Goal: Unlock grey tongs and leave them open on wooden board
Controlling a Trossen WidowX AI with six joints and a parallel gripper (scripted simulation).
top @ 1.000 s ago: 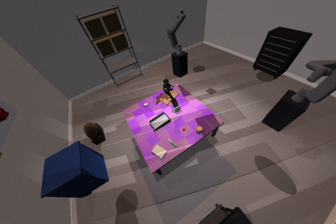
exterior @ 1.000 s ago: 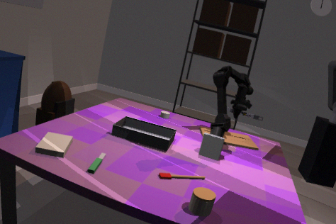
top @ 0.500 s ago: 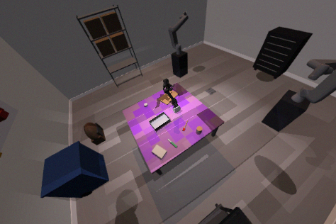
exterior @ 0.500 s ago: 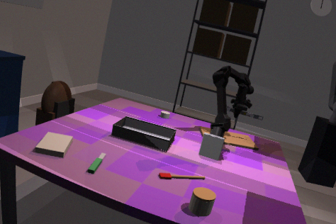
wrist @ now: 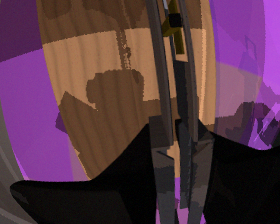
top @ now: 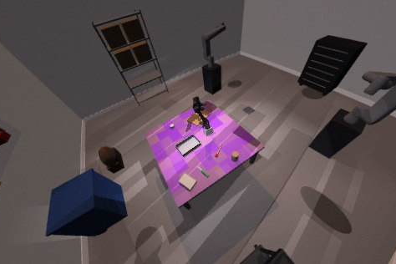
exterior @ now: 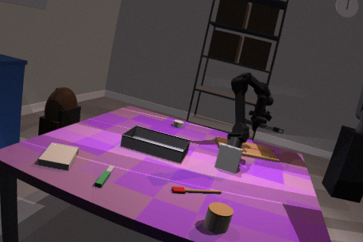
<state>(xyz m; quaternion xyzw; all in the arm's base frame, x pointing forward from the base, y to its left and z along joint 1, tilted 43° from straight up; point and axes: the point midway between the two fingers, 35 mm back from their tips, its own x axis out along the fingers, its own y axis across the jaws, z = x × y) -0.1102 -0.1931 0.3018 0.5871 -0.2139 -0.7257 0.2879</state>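
Right now my gripper tip is 10 mm short of the wooden board, 20 mm to the left of it and 120 mm above it. Also, from my gripper tip: beige block (810 mm ahead, 720 mm to the left, 120 mm below); roasting tin (490 mm ahead, 330 mm to the left, 100 mm below); red spatula (270 mm ahead, 690 mm to the left, 130 mm below).
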